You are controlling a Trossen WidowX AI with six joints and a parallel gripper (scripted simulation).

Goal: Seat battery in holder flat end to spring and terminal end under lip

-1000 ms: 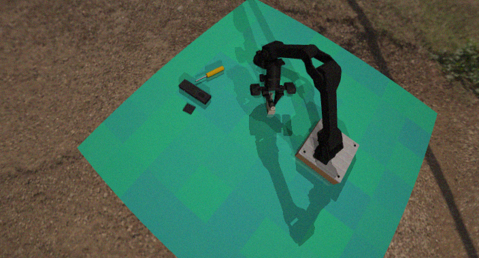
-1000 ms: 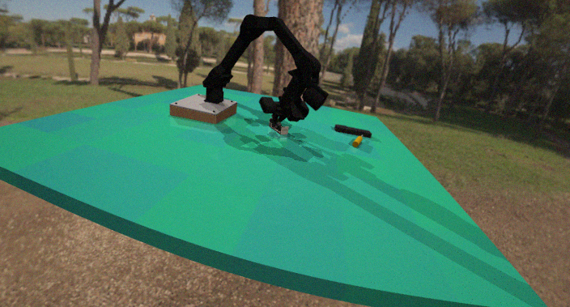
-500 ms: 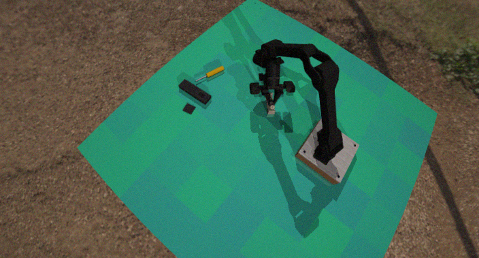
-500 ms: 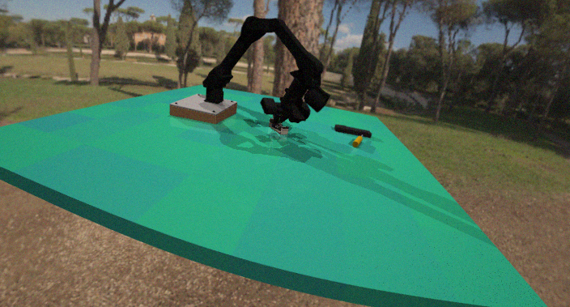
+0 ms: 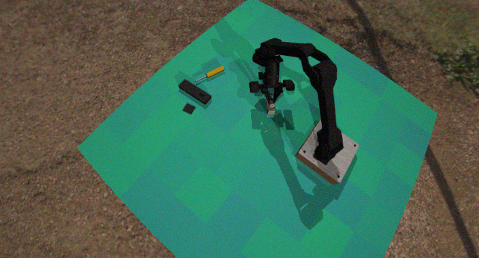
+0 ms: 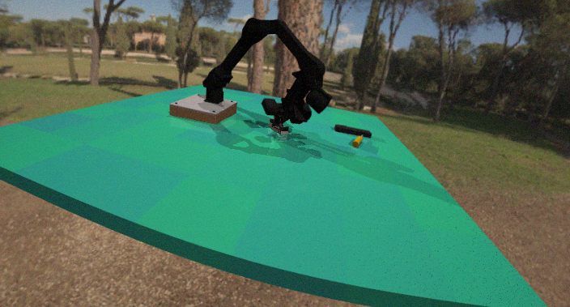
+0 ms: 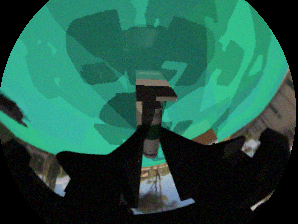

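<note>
Right now my gripper tip is 10 mm below the battery. The rest, counted from my gripper tip: long black bar (320 mm ahead, 150 mm to the left, 10 mm below); small black square (280 mm ahead, 230 mm to the left, 20 mm below); yellow-handled screwdriver (330 mm ahead, 40 mm to the left, 10 mm below).
</note>
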